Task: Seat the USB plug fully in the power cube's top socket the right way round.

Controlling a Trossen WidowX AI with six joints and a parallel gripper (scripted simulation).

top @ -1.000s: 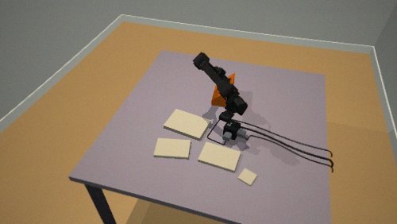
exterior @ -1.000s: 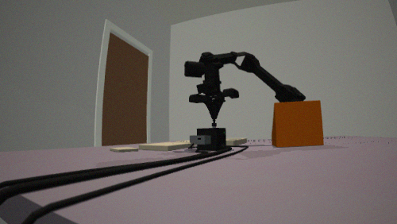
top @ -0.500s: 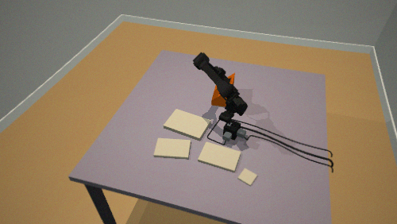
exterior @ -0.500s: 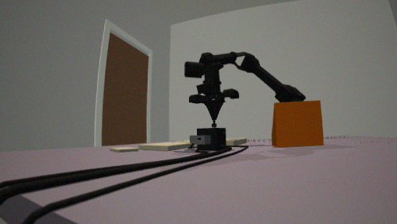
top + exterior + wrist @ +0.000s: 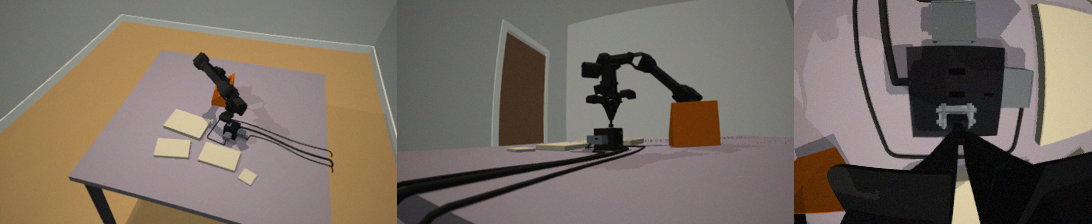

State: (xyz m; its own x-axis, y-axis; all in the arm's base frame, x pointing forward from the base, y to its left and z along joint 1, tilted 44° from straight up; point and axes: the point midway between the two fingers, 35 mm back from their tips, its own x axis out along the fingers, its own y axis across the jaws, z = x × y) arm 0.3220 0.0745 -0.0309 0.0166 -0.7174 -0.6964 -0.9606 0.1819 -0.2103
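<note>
Right now the USB plug is 20 mm below my gripper tip. From my gripper tip the other things lie so: cream tile (290 mm ahead, 150 mm to the left, 100 mm below).
</note>
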